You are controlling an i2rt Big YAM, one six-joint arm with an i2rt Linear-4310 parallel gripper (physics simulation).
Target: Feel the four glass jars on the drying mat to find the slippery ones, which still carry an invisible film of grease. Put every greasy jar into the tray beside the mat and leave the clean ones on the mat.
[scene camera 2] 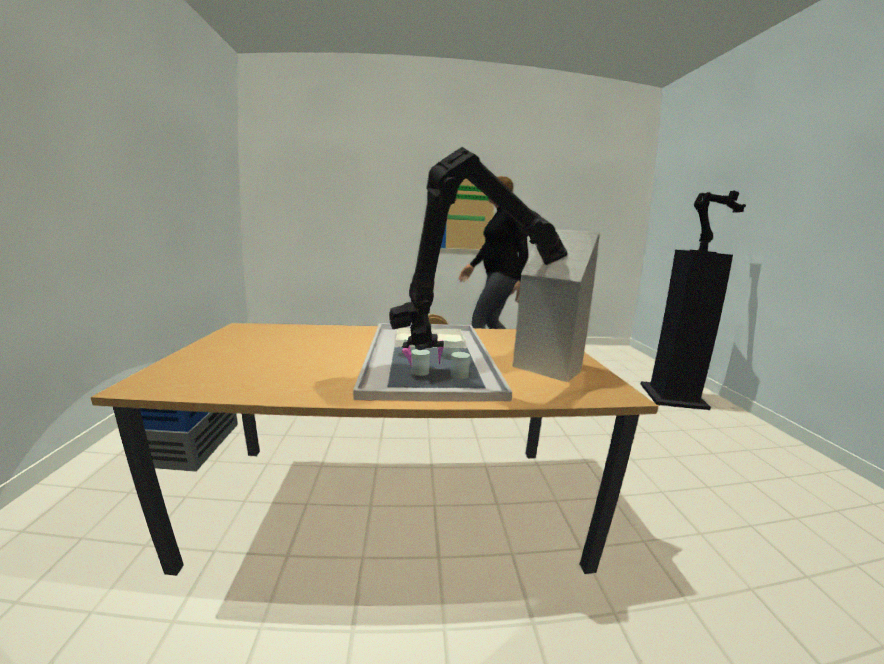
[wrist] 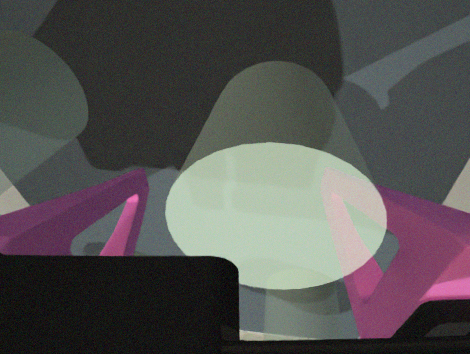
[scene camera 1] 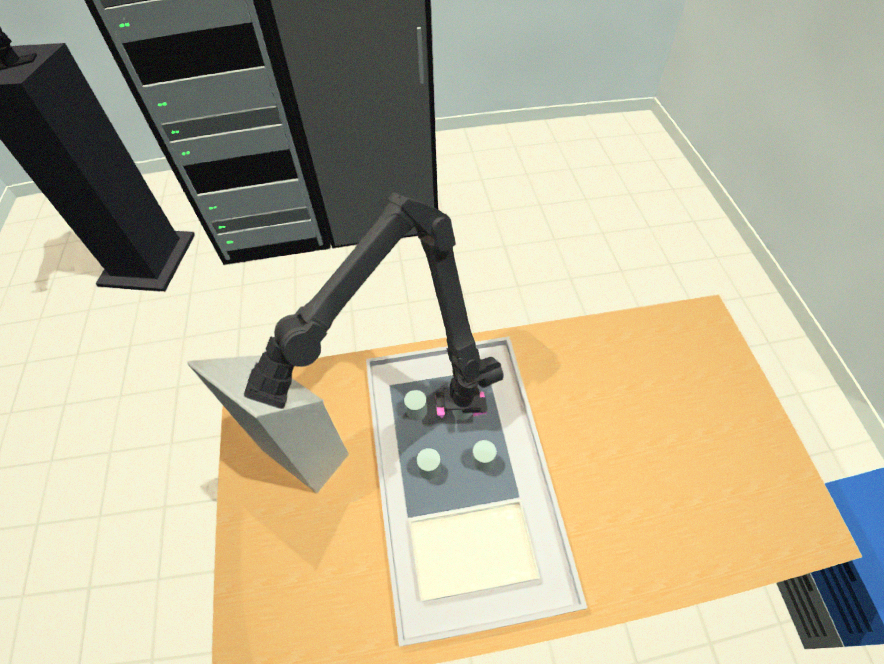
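Seen in the pictures: gripper, fingertip midpoint: [scene camera 2: 425, 364] [wrist: 234, 177] [scene camera 1: 457, 414]; arm's base, link origin: [scene camera 2: 551, 249] [scene camera 1: 266, 391].
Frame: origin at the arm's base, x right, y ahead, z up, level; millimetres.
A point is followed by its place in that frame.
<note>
My gripper [scene camera 1: 460, 408] @[x -180, y 397, z -416 mm] [scene camera 2: 423, 359] @[x -180, y 397, z -416 mm] [wrist: 234, 177] @[x -180, y 397, z -416 mm] points down over the back right of the dark drying mat [scene camera 1: 460, 494] @[x 48, y 428, z -436 mm] [scene camera 2: 435, 383] @[x -284, y 336, z -436 mm], open, its pink fingers on either side of a pale green glass jar [scene camera 1: 463, 415] @[x -175, y 415, z -406 mm] [scene camera 2: 420, 363] @[x -236, y 401, z -392 mm] [wrist: 270, 220] @[x -212, y 408, z -362 mm]. In the wrist view that jar sits nearer the right finger; contact cannot be told. The back left jar [scene camera 1: 415, 400] @[x -187, y 275, z -362 mm] [scene camera 2: 460, 365] @[x -219, y 268, z -389 mm] [wrist: 40, 105] @[x -200, y 303, z -407 mm] stands beside it. The front left jar [scene camera 1: 428, 459] @[x -16, y 335, z -361 mm] [scene camera 2: 452, 347] @[x -47, y 328, z -385 mm] and front right jar [scene camera 1: 484, 451] @[x -55, y 483, z -362 mm] [wrist: 300, 305] @[x -84, y 470, z -405 mm] stand upright on the mat. The cream tray [scene camera 1: 473, 551] @[x 195, y 477, z -437 mm] holds no jar.
A grey raised rim [scene camera 1: 544, 464] @[x -52, y 653, z -411 mm] [scene camera 2: 432, 394] @[x -404, y 318, z -419 mm] surrounds mat and tray on the wooden table [scene camera 1: 678, 428] @[x -210, y 1059, z -441 mm] [scene camera 2: 285, 364] @[x -287, y 895, z -441 mm]. The arm's grey wedge-shaped pedestal [scene camera 1: 285, 428] @[x 61, y 48, z -46 mm] [scene camera 2: 548, 321] @[x -89, y -9, z -242 mm] stands left of the rim in scene camera 1. A person [scene camera 2: 505, 239] stands behind the table.
</note>
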